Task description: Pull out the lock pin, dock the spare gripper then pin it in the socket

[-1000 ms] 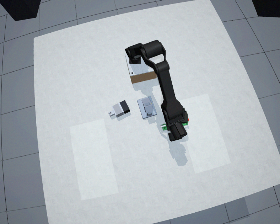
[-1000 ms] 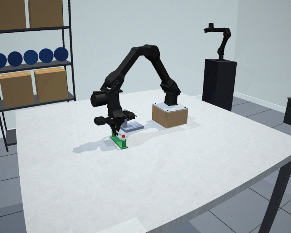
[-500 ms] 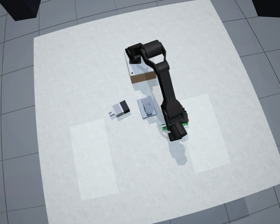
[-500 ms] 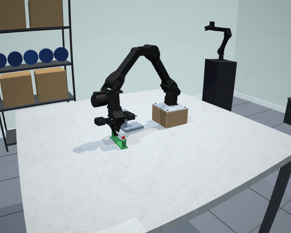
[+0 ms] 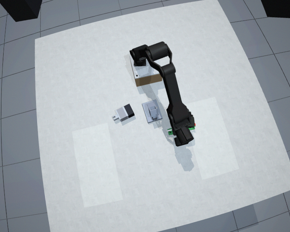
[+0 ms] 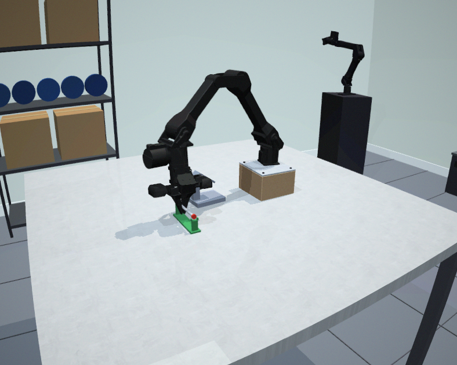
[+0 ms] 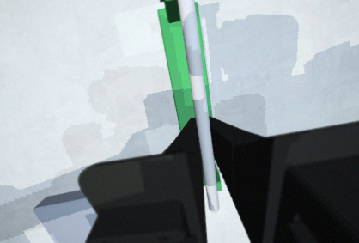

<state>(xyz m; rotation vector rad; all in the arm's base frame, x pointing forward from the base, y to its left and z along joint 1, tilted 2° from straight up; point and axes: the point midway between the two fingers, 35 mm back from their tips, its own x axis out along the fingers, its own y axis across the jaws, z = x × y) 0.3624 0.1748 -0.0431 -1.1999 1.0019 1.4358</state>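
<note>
Right now the green rack is 10 mm behind my gripper tip and 20 mm to the left of it. The rest, counted from my gripper tip: grey mount 90 mm behind, 120 mm to the right, 30 mm above; spare gripper 100 mm behind, 280 mm to the right.
</note>
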